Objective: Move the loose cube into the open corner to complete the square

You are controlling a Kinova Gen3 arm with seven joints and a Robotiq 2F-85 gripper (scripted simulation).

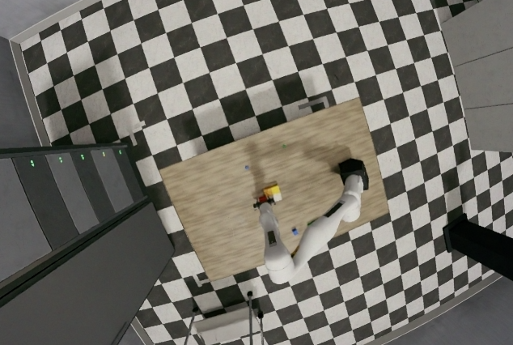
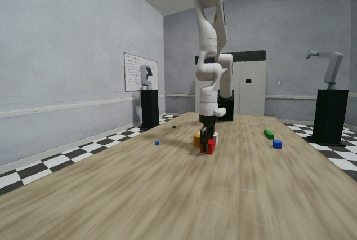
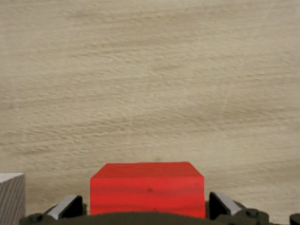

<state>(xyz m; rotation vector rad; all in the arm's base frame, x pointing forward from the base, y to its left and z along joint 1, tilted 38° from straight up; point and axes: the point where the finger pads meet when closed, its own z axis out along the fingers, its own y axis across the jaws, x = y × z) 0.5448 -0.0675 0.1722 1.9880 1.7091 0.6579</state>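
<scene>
The red cube is right at my hand. Round my hand: green block 250 mm behind, 320 mm to the left, 10 mm below.
</scene>
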